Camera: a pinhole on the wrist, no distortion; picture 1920 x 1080 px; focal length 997.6 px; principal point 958.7 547.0 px. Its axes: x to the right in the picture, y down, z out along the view. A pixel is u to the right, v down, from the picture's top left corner.
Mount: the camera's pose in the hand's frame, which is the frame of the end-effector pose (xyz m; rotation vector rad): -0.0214 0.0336 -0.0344 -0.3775 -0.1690 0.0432
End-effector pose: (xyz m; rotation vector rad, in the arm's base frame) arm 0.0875 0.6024 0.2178 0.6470 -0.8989 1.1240
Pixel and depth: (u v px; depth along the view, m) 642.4 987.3 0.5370
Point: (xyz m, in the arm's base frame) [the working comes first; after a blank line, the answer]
In the camera's frame: -0.1703 0.2370 0.5370

-0.4664 0.3255 0.1458
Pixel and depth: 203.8 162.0 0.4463
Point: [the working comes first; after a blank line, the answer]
In the camera's frame: -0.3377 -0.1722 0.4463

-0.0985 0.0857 0.0413
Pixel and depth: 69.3 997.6 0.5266
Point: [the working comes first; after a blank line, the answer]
In the camera's frame: -0.4695 0.2379 0.5266

-0.4747 0.2241 -0.1358
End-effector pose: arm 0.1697 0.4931 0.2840 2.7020 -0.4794 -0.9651
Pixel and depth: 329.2 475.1 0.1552
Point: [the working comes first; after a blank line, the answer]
In the camera's frame: -0.0979 -0.0112 0.1552

-0.0144 0.4710 0.3167
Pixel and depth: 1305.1 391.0 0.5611
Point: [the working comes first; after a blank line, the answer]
In the camera's frame: 0.1948 -0.0877 0.5611

-0.1645 0.2507 -0.1138
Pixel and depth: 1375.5 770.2 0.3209
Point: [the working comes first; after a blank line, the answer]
In the camera's frame: 0.1341 0.0718 0.3209

-0.0055 0.2370 0.1340
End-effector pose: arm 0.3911 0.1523 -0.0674 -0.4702 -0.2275 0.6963
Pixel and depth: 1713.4 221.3 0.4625
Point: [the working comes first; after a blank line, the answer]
In the camera's frame: 0.3499 -0.1510 0.4625

0.3491 0.5420 0.3372
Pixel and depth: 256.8 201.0 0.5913
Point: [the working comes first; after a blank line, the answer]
In the camera's frame: -0.4160 -0.2051 0.5913

-0.2045 -0.0053 0.3465
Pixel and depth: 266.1 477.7 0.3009
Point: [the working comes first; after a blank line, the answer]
In the camera's frame: -0.2089 -0.0209 0.3009

0.0454 0.1133 0.0556
